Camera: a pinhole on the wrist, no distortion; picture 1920 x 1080 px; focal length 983.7 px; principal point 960.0 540.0 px. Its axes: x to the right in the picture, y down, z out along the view. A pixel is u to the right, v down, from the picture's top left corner.
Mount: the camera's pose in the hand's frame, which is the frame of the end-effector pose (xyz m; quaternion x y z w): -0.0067 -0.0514 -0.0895 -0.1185 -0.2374 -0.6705 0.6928
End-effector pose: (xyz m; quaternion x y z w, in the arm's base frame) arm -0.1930 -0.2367 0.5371 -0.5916 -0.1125 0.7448 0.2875
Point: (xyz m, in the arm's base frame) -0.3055 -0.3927 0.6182
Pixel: 765.1 217.1
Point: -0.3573 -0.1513 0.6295
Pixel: 1595.9 723.0
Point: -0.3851 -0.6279 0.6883
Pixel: outside the picture
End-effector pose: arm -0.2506 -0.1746 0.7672 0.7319 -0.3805 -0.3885 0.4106
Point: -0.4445 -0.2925 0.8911
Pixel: 675.8 703.4
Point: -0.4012 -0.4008 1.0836
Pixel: 111.1 871.5
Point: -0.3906 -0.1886 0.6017
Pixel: 1835.9 740.3
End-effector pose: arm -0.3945 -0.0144 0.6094 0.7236 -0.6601 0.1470 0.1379
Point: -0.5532 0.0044 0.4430
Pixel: 748.7 420.8
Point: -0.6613 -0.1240 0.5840
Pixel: 186.1 972.6
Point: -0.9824 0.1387 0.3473
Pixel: 235.8 194.2
